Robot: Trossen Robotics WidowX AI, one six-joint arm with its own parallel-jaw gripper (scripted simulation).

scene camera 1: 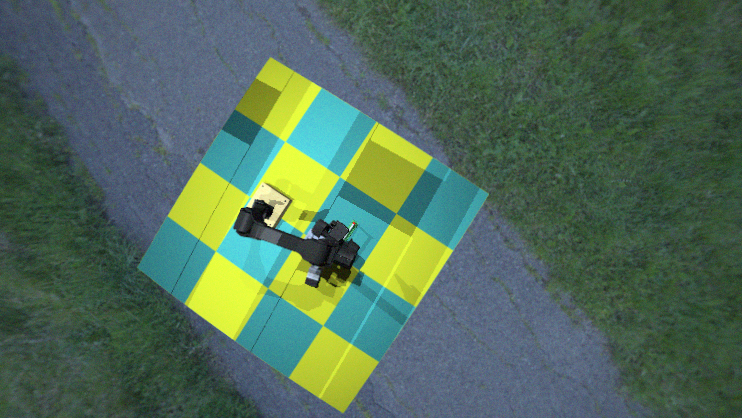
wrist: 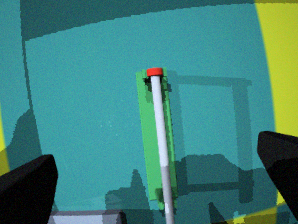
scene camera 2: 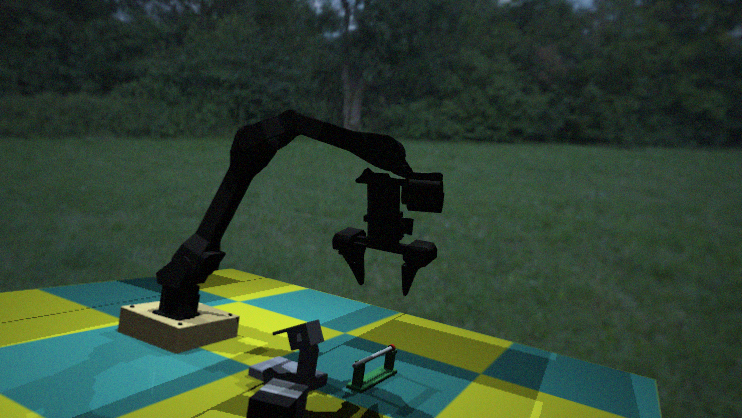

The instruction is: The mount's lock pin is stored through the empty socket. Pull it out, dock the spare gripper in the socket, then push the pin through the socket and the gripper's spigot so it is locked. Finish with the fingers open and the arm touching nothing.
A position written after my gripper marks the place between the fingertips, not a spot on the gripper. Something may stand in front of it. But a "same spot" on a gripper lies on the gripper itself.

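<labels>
I can see my gripper in scene camera 1 (pixel 342 232). The wrist view shows my gripper too, and so does scene camera 2. On my gripper, (wrist: pixel 35 182) and (scene camera 2: pixel 363 272) are one and the same spot.
</labels>
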